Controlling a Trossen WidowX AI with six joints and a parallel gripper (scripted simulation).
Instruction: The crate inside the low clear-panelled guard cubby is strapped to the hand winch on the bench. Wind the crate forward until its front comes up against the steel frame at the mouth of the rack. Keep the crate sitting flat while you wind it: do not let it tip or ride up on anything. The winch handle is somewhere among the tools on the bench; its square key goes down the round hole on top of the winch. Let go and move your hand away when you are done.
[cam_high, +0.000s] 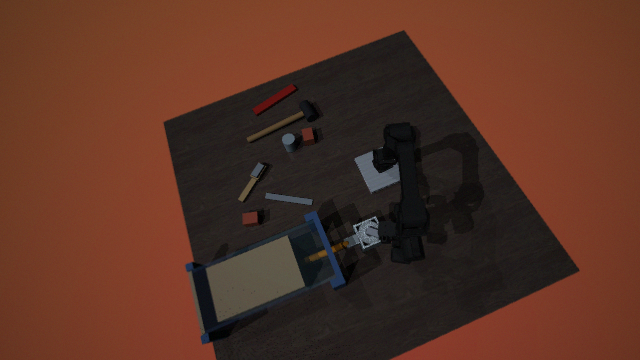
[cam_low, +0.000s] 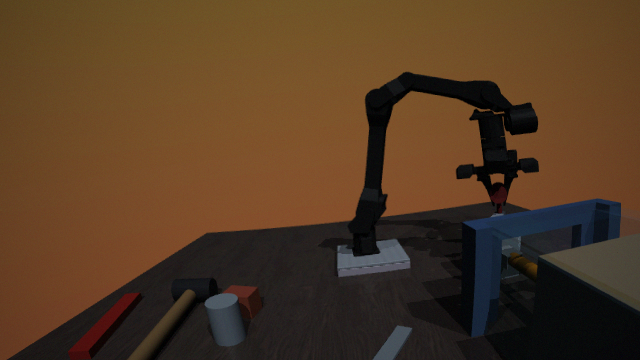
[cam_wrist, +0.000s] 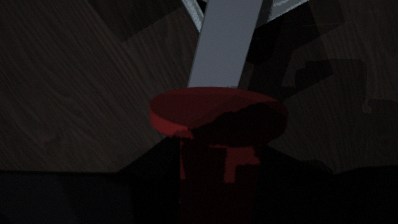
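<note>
Now: gripper tip 3 cm to the left of the winch handle, 3 cm short of it and 1 cm above it. From my gripper tip the other things lie so: red knob: 2 cm above; blue steel frame: 23 cm ahead, 8 cm to the right, 1 cm below; winch: 9 cm below, 8 cm to the right, 6 cm ahead.
</note>
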